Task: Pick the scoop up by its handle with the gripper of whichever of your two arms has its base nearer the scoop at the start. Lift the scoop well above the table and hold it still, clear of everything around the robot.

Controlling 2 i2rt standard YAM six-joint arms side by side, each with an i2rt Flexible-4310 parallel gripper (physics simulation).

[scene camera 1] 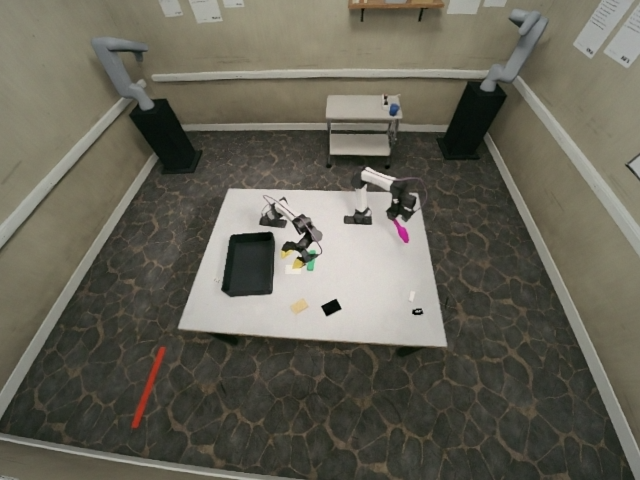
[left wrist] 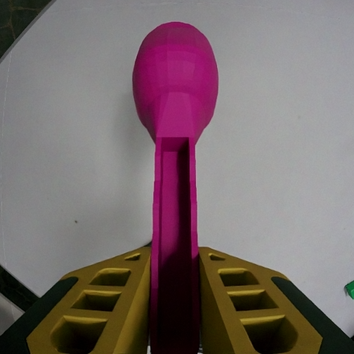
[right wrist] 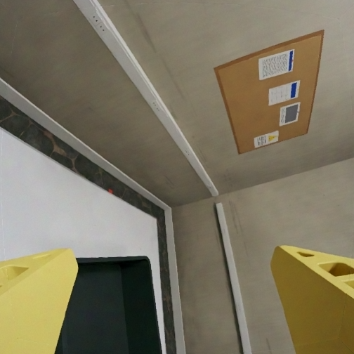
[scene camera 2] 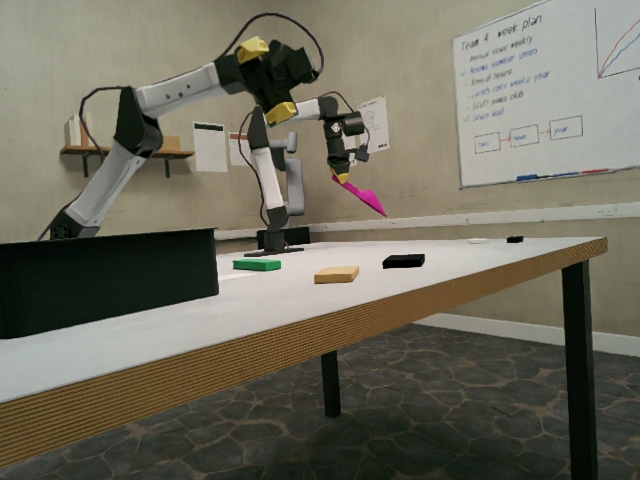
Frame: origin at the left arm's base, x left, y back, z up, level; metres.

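Seen in the pictures: left gripper, fingertip midpoint: (scene camera 1: 393, 219) (scene camera 2: 343, 183); right gripper, fingertip midpoint: (scene camera 1: 287, 263) (scene camera 2: 267, 78); left arm's base, link origin: (scene camera 1: 357, 220) (scene camera 2: 275, 253); right arm's base, link origin: (scene camera 1: 273, 222).
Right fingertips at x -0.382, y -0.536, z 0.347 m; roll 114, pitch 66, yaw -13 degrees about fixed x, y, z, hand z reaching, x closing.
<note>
Offsets run from my right fingertips to a thing's top centre. Level surfaces: height alone.
The magenta scoop (scene camera 1: 402, 232) (scene camera 2: 366, 196) (left wrist: 175, 70) hangs well above the table {dz -0.347 m} (scene camera 1: 372, 279) (scene camera 2: 289, 299), tilted with its bowl end lower and touching nothing but the fingers. My left gripper (scene camera 1: 396, 219) (scene camera 2: 339, 178) (left wrist: 174, 255) is shut on the scoop's handle, with one yellow finger on each side of it in the left wrist view. The far end of the handle is cut off by that view's lower edge. My right gripper (scene camera 1: 292, 259) (scene camera 2: 267, 82) (right wrist: 173, 258) is open and empty, high above the table, with its fingers wide apart.
A black bin {dy +0.139, dx -0.298, dz -0.249 m} (scene camera 1: 249, 294) (scene camera 2: 108, 284) stands at the left of the table. A green block (scene camera 1: 311, 260) (scene camera 2: 256, 265), a tan block {dy -0.103, dx +0.032, dz -0.332 m} (scene camera 1: 298, 306) (scene camera 2: 336, 274), a black block {dy -0.100, dx +0.218, dz -0.332 m} (scene camera 1: 331, 307) (scene camera 2: 403, 260) and small white and black items at the right lie on the table.
</note>
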